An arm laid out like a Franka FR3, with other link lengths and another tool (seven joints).
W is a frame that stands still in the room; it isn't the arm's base.
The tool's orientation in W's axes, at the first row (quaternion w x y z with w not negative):
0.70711, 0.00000, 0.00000, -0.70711
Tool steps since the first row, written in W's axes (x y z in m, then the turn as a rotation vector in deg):
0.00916, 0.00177, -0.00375, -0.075, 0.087, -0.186
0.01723, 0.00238, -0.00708, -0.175, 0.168, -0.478
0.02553, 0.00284, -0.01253, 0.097, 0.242, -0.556
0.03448, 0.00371, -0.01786, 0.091, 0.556, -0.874
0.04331, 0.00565, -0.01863, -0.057, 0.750, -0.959
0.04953, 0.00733, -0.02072, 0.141, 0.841, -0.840
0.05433, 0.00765, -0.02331, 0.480, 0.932, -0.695
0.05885, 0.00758, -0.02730, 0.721, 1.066, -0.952
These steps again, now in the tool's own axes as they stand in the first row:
-0.00177, 0.00916, -0.00375, -0.087, -0.075, -0.186
-0.00238, 0.01723, -0.00708, -0.168, -0.175, -0.478
-0.00284, 0.02553, -0.01253, -0.242, 0.097, -0.556
-0.00371, 0.03448, -0.01786, -0.556, 0.091, -0.874
-0.00565, 0.04331, -0.01863, -0.750, -0.057, -0.959
-0.00733, 0.04953, -0.02072, -0.841, 0.141, -0.840
-0.00765, 0.05433, -0.02331, -0.932, 0.480, -0.695
-0.00758, 0.05885, -0.02730, -1.066, 0.721, -0.952

